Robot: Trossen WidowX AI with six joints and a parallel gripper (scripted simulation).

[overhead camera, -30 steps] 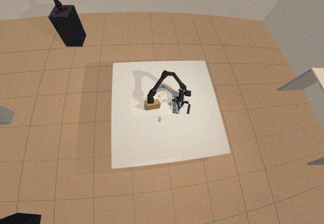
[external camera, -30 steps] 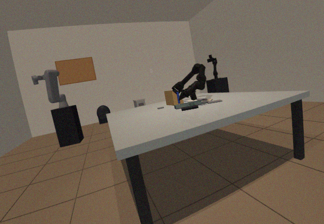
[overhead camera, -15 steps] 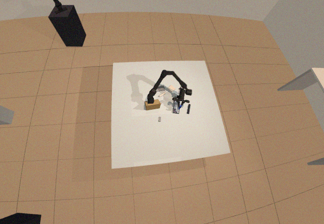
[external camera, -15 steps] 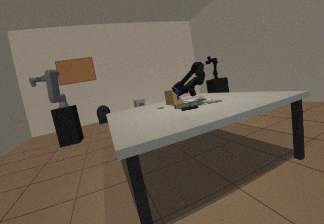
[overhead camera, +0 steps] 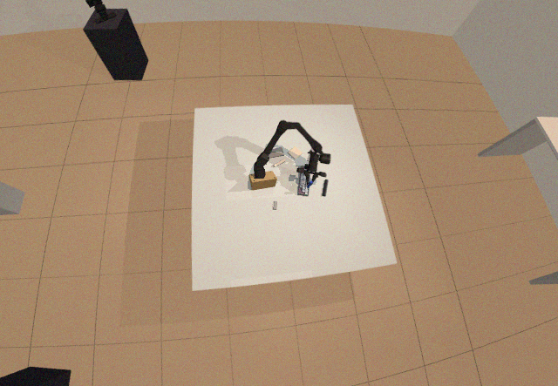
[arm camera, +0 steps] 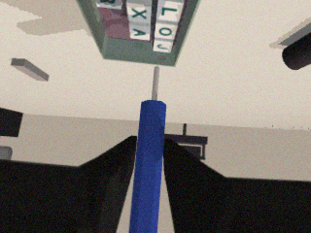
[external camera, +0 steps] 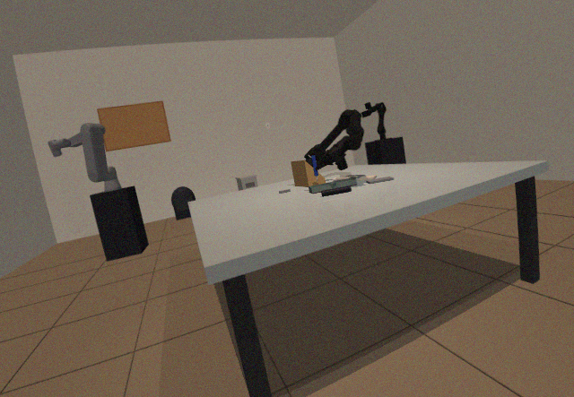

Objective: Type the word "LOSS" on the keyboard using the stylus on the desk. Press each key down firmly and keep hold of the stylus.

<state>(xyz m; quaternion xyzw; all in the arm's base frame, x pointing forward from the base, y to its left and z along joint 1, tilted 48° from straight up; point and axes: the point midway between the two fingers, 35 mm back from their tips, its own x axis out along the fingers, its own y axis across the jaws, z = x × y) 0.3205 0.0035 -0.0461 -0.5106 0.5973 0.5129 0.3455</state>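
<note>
Now: the dark bar 14 cm ahead of my gripper tip, 9 cm below it and 2 cm to the left of it. From my gripper tip the other things lie so: grey block (21 cm behind, 11 cm to the right, 10 cm below); blue stylus (1 cm below); grey stylus tip (5 cm below).
</note>
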